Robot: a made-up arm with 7 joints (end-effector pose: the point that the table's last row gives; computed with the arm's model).
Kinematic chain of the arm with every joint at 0, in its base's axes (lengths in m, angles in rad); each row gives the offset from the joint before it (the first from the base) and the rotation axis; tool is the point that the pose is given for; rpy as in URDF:
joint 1: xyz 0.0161 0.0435 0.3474 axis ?
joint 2: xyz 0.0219 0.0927 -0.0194 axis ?
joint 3: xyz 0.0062 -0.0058 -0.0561 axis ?
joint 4: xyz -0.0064 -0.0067 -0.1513 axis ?
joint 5: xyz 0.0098 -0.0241 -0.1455 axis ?
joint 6: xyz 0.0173 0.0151 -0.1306 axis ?
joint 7: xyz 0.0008 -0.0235 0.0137 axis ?
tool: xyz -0.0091 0.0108 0.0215 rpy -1.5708 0 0
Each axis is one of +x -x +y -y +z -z.
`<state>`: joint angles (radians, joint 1 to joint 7).
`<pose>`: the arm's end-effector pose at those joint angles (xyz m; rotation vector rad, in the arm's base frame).
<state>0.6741 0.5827 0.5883 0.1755 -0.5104 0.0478 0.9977</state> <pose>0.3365 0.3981 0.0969 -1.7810 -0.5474 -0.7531</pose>
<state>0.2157 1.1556 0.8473 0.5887 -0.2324 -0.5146 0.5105</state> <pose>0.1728 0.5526 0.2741 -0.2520 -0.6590 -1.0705</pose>
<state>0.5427 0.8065 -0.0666 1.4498 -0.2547 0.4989 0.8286</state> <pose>0.3525 0.2544 0.3243 -0.9482 -0.1588 -1.3192</pose>
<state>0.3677 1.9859 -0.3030 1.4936 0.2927 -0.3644 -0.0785</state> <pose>0.2566 0.3805 0.4096 0.2225 -0.0461 -1.7354</pose>
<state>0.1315 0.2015 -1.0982 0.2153 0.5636 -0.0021 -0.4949</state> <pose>0.1047 0.1449 -0.1071 -0.9733 0.0898 -0.6035</pose>
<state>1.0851 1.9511 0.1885 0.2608 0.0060 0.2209 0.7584</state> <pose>-0.0555 0.5525 0.5113 -0.2649 -1.2128 -0.3327</pose>
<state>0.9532 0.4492 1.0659 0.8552 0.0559 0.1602 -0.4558</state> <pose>0.3231 0.4132 0.3171 -0.3974 -2.1469 0.1892</pose>
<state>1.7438 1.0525 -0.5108 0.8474 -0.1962 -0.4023 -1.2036</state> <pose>0.3108 0.3881 0.5623 1.4388 -1.9382 -0.7403</pose>
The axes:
joint 1: -y
joint 2: +x
joint 3: +z
joint 4: -y
joint 5: +z
joint 6: +y
joint 7: -x

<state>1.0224 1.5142 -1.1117 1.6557 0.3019 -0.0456 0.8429</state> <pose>0.3061 0.2952 0.3171 -0.9591 0.5578 -1.7278</pose>
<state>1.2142 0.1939 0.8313 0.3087 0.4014 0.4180 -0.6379</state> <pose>0.4571 0.2644 0.3121 -1.4615 -1.6203 0.4638</pose>
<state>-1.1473 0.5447 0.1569 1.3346 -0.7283 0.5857 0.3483</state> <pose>-0.0732 0.2472 0.0075 -0.9936 1.0971 -0.2617</pose>
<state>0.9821 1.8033 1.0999 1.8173 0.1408 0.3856 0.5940</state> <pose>-0.0644 0.2093 0.5766 1.1664 -1.0671 -1.3081</pose>
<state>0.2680 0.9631 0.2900 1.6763 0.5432 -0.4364 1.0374</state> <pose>0.3055 0.3099 0.3481 -0.5983 -0.3577 -2.5250</pose>
